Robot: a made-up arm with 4 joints. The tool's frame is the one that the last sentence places.
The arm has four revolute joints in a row. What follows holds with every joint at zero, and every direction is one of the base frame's.
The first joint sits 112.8 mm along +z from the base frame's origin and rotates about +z.
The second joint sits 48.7 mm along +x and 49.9 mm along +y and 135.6 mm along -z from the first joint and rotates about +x.
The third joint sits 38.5 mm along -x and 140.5 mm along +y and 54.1 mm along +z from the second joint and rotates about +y.
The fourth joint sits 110.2 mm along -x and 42.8 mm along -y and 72 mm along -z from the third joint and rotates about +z.
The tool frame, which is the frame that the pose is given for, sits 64.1 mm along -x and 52.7 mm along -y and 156 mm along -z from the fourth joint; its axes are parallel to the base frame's.
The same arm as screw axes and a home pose.
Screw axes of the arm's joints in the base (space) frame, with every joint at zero. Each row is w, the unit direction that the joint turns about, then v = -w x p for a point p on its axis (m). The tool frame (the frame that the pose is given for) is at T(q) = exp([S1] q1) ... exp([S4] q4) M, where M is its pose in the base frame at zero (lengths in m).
S1 = (0, 0, 1, 0.0000, 0.0000, 0.0000)
S2 = (1, 0, 0, 0.0000, -0.0228, -0.0499)
S3 = (0, 1, 0, -0.0313, 0.0000, 0.0102)
S4 = (0, 0, 1, 0.1476, 0.1000, 0.0000)
M =
1 0 0 -0.1641
0 1 0 0.0949
0 0 1 -0.1967
0 0 0 1

